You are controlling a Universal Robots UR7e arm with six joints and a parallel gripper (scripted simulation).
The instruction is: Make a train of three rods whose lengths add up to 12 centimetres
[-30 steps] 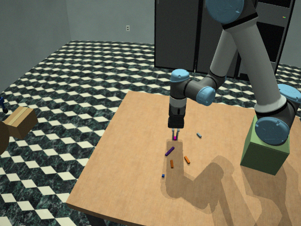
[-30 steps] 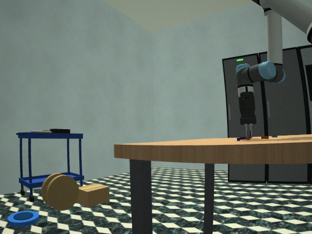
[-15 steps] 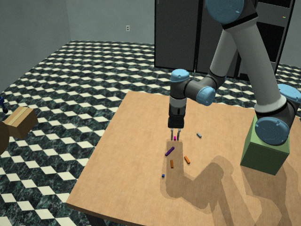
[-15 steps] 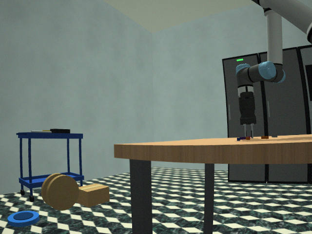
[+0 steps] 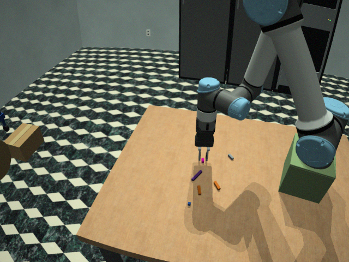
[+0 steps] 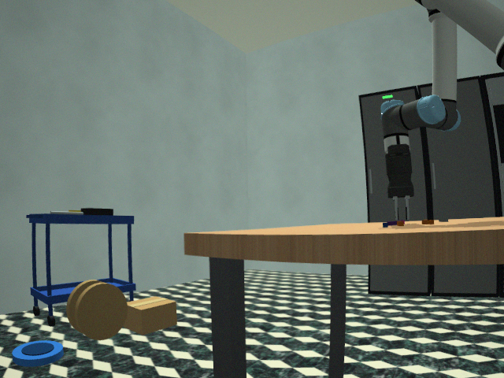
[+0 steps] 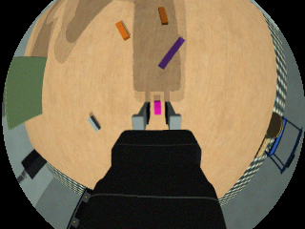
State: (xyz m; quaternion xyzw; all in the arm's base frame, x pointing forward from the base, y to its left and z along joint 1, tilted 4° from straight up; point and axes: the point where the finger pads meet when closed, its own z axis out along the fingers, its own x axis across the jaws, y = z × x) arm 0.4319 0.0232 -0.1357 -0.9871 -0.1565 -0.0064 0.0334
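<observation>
The magenta rod is 2 cm below my hand. The rest, counted from my hand: small blue rod: 23 cm to the left, 2 cm below, 2 cm behind; grey rod: 11 cm behind, 6 cm to the right, 2 cm below; purple rod: 9 cm to the left, 2 cm below.
</observation>
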